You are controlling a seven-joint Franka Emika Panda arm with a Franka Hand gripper.
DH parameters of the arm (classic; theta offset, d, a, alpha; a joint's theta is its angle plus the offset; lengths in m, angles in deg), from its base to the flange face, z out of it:
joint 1: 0 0.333 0 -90
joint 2: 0 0 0 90
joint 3: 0 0.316 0.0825 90
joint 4: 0 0 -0.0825 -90
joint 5: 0 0.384 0 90
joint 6: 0 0 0.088 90
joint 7: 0 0.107 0 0
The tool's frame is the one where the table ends.
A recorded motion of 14 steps. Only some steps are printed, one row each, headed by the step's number.
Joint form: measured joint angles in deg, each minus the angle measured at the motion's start. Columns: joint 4, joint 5, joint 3, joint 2, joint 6, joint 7, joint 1.
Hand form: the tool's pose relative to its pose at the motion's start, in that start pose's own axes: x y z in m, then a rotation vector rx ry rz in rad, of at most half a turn. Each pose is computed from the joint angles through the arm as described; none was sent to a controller.
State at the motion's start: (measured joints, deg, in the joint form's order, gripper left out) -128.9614 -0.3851 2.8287 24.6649 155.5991 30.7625 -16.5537
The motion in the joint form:
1: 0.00 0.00 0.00 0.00 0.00 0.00 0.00
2: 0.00 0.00 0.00 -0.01 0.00 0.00 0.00
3: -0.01 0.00 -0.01 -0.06 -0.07 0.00 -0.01
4: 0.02 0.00 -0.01 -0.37 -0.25 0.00 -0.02
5: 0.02 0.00 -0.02 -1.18 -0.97 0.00 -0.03
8: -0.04 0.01 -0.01 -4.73 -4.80 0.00 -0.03
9: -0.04 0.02 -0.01 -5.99 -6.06 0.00 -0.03
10: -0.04 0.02 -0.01 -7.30 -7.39 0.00 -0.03
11: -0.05 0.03 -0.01 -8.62 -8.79 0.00 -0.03
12: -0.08 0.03 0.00 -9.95 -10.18 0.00 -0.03
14: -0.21 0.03 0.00 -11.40 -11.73 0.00 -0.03
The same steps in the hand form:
1: 0.0000 0.0000 0.0000 0.0000 0.0000 0.0000
2: 0.0000 0.0000 -0.0001 0.0001 0.0002 0.0000
3: 0.0001 0.0002 -0.0004 -0.0003 -0.0002 0.0003
4: 0.0008 -0.0002 -0.0032 0.0009 0.0023 0.0004
5: 0.0018 -0.0006 -0.0097 0.0010 0.0040 0.0004
8: 0.0034 -0.0018 -0.0369 -0.0047 0.0004 -0.0006
9: 0.0039 -0.0022 -0.0468 -0.0056 0.0009 -0.0008
10: 0.0042 -0.0024 -0.0572 -0.0068 0.0012 -0.0011
11: 0.0041 -0.0025 -0.0674 -0.0085 0.0004 -0.0012
12: 0.0037 -0.0024 -0.0777 -0.0104 -0.0004 -0.0016
14: 0.0024 -0.0018 -0.0882 -0.0136 -0.0032 -0.0019

